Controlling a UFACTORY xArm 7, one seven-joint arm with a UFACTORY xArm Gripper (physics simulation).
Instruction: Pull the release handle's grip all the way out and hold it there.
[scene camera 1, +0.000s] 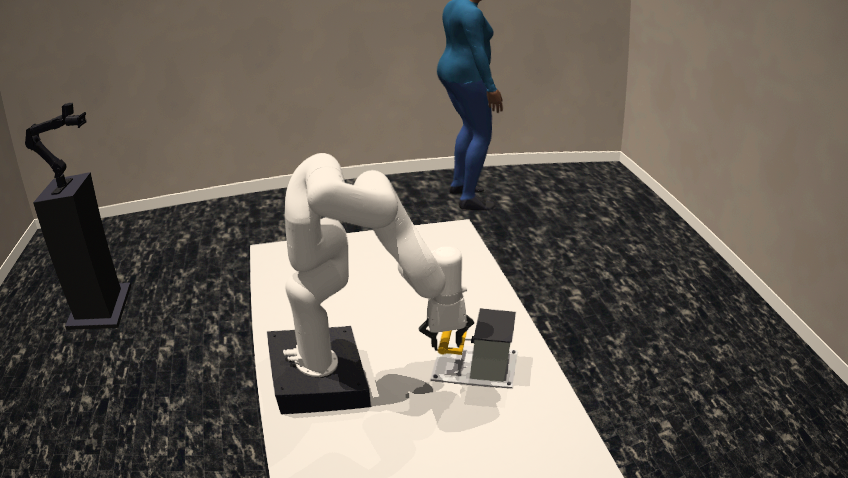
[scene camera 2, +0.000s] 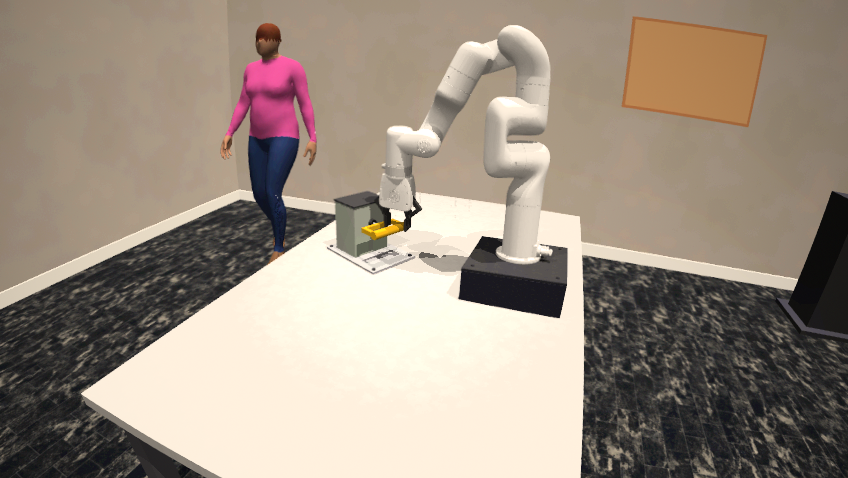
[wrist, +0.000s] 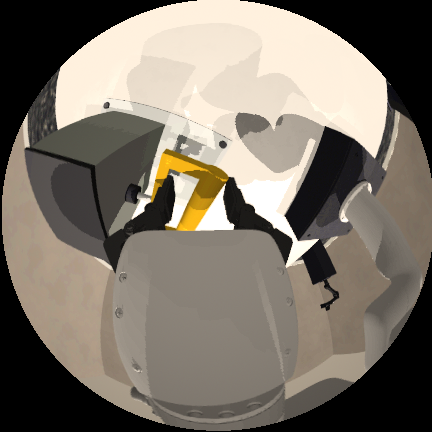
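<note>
The release handle is a yellow frame. Its thick grip bar (scene camera 1: 444, 342) (scene camera 2: 387, 232) (wrist: 204, 197) faces the arm's base, and a short thin rod (wrist: 144, 196) joins the frame to the grey-green housing (scene camera 1: 489, 359) (scene camera 2: 352, 228) (wrist: 117, 129). My gripper (scene camera 1: 447, 343) (scene camera 2: 397, 226) (wrist: 199, 185) is open, pointing down at the handle. In the wrist view one finger stands over the frame's opening, on the housing side of the bar, and the other stands on the bar's outer side. Gaps show between bar and fingers; the gripper body hides the bar's near end.
The housing stands on a light base plate (scene camera 1: 440, 377) (scene camera 2: 374, 268) bolted to the white table (scene camera 1: 415, 439) (scene camera 2: 356, 356). The arm's black base (scene camera 1: 323, 382) (scene camera 2: 510, 287) (wrist: 320, 185) is opposite the handle. People in teal (scene camera 1: 466, 44) and pink (scene camera 2: 273, 97) stand beyond the table.
</note>
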